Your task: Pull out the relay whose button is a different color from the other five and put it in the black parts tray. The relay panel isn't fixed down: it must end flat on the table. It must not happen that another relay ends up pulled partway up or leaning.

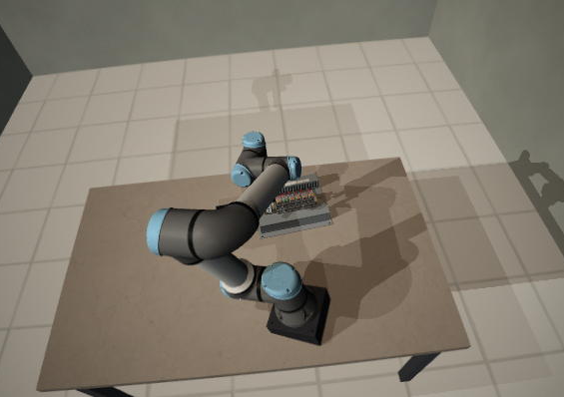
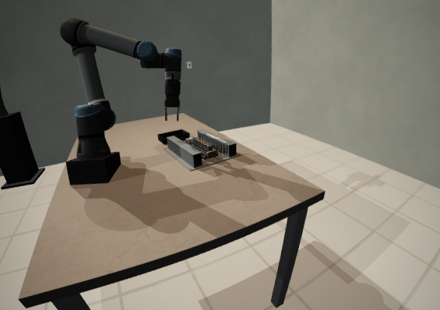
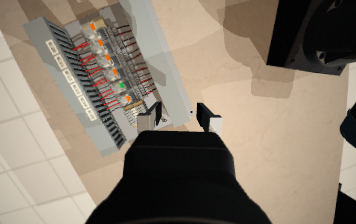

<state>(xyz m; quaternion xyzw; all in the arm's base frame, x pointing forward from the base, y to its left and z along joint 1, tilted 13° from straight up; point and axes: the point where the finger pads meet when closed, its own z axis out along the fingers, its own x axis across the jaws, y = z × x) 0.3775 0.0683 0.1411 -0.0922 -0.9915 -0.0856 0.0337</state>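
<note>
Right now the relay is 13 cm below my hand, 11 cm ahead of it and 5 cm to the right of it. The rest, counted from my hand: black parts tray (19 cm to the left, 16 cm below, 3 cm ahead); relay panel (15 cm below, 11 cm ahead, 7 cm to the right).
</note>
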